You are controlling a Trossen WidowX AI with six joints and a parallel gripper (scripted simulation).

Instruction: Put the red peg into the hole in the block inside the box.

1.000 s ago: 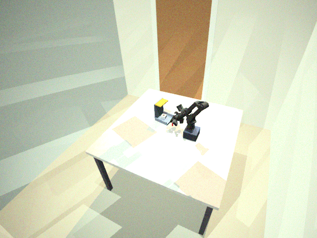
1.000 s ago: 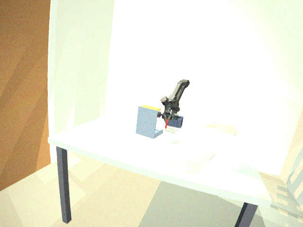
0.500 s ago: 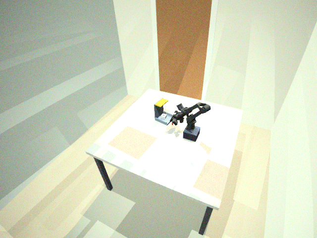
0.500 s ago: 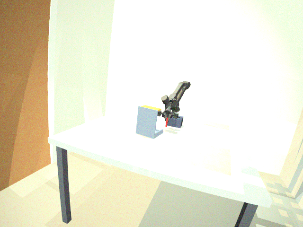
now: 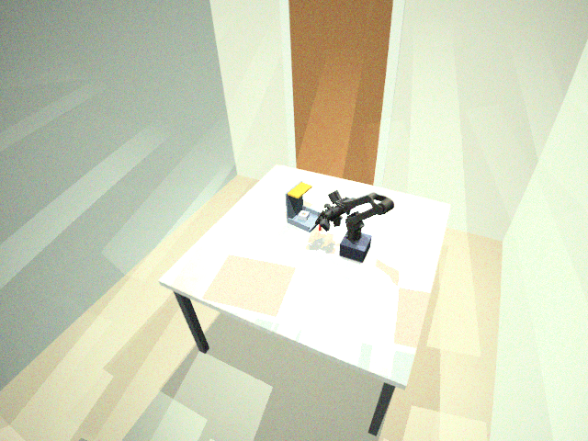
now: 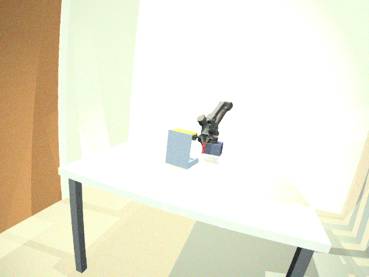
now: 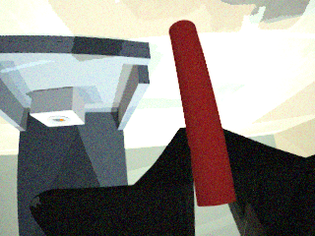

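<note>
Now: gripper tip 20 cm short of the box wall, 9 cm to the left of it and 2 cm below it. From my gripper tip the other things lie so: red peg 3 cm behind, 1 cm to the right, 1 cm below; yellow roof 16 cm ahead, 9 cm to the right, 12 cm above.
</note>
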